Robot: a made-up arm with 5 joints.
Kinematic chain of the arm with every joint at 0, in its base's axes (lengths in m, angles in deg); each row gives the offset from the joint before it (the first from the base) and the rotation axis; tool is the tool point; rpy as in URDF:
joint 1: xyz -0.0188 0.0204 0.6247 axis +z
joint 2: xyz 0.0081 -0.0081 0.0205 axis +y
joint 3: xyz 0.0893 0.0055 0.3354 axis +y
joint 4: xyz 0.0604 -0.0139 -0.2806 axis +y
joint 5: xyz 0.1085 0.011 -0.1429 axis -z
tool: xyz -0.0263 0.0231 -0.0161 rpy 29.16 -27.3 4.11
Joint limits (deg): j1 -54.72..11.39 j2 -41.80..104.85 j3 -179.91..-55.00 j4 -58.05..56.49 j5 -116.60..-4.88
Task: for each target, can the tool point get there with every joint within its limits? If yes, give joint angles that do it. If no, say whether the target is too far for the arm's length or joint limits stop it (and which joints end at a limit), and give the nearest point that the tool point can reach.
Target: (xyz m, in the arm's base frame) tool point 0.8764 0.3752 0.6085
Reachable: no: too far | nearest point 0.7818 0.1973 0.6135 | short by 0.202 m
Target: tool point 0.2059 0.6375 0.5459
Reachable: no: joint limits stop it (at a limit: joint 1, joint 3, joint 4, joint 5) | nearest point 0.3944 0.1192 0.5214 | short by 0.552 m
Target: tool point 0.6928 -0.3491 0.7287
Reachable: yes | joints -26.38 62.74 -150.16 35.24 -56.78
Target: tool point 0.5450 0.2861 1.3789
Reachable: no: too far | nearest point 0.4887 0.1382 1.2752 | short by 0.189 m
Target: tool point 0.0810 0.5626 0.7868
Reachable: no: joint limits stop it (at a limit: joint 1, joint 2, joint 3, joint 4, joint 5) | nearest point -0.3088 0.4568 1.0179 | short by 0.465 m
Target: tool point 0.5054 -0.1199 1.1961
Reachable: yes | joints -11.73 41.08 -157.25 -29.28 -87.58
